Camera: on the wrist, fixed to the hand. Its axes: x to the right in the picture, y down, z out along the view.
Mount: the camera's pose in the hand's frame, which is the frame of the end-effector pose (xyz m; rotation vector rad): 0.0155 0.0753 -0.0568 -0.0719 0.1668 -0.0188
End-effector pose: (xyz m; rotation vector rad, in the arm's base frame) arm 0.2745 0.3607 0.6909 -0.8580 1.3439 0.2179
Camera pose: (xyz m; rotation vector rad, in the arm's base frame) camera 0.1903 0.3703 0.6466 -0.9657 1.4898 0.1840
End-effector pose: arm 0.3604 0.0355 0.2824 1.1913 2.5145 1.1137
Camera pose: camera 0.3723 0.0456 0.3767 1.0966 2.5742 1.3386
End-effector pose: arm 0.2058 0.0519 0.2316 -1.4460 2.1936 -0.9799
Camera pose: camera 0.1143 0.0769 0.2203 -1.4667 2.3594 -1.0736
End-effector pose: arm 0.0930 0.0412 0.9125 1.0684 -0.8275 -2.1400
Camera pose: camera 0.1505 -0.0321 0.9341 1.2024 -0.6604 -2.0472
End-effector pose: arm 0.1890 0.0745 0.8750 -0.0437 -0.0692 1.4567
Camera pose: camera 0.1203 0.0991 0.8133 -0.2224 0.0143 1.4265
